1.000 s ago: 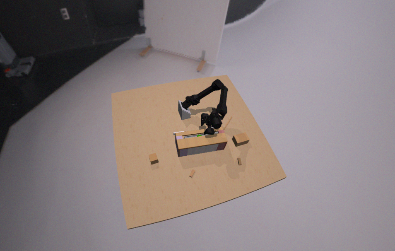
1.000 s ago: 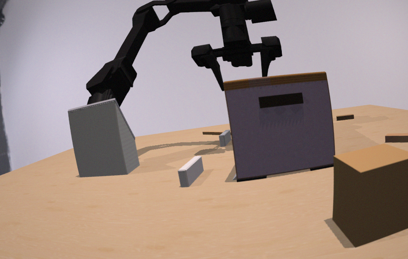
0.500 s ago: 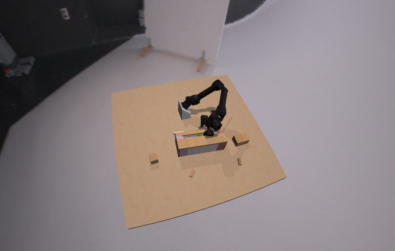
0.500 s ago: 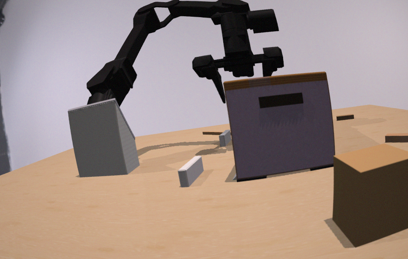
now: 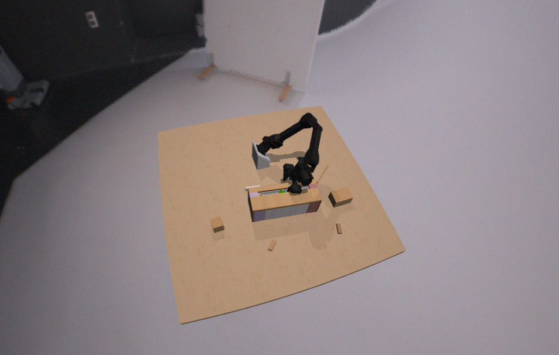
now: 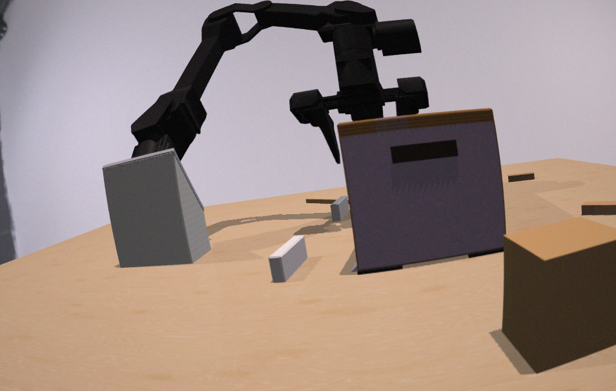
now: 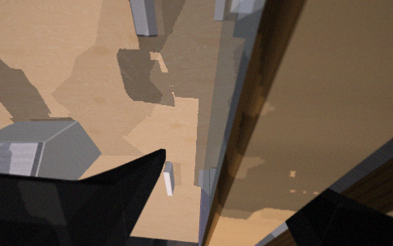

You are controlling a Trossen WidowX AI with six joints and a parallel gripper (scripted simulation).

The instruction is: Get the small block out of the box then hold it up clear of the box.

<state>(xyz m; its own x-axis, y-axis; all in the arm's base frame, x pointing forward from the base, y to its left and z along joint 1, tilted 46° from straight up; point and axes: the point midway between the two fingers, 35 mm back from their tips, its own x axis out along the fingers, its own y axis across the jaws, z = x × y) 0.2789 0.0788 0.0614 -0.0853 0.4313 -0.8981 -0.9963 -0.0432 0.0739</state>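
My gripper tip is now 3 cm to the left of the box, 3 cm short of it and 2 cm above it. Round my gripper tip: brown cube: 41 cm to the right, 13 cm ahead, 6 cm below; green block: 4 cm to the right, 4 cm ahead.
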